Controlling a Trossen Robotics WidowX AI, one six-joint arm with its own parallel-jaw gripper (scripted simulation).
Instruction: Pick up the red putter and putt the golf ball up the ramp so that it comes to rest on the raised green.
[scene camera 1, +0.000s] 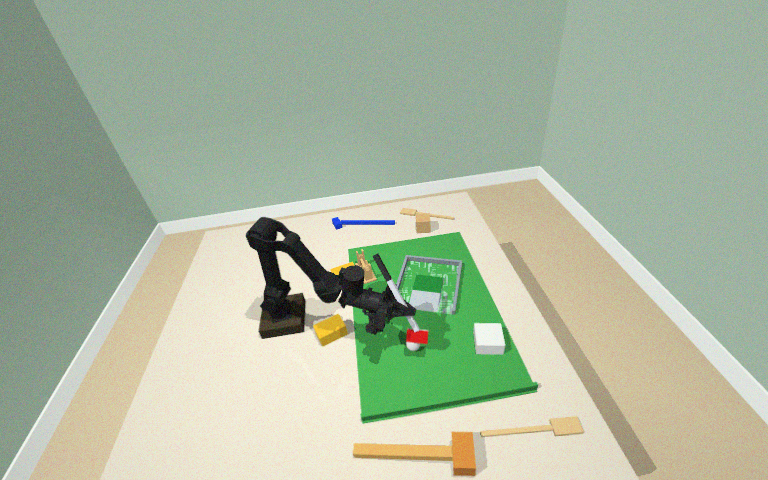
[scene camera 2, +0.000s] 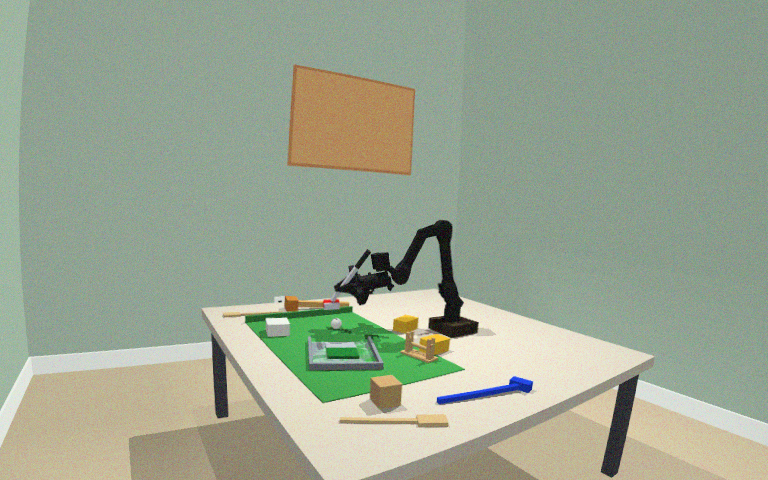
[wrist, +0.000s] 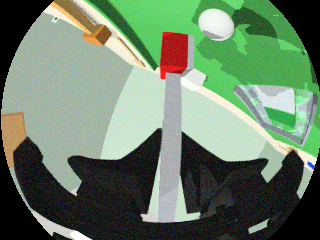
Observation:
My gripper holds a red putter. Further things: a white golf ball, a blue putter, a white block, a wooden cube and a green mat.
My gripper also shows in scene camera 2 and in the wrist view.

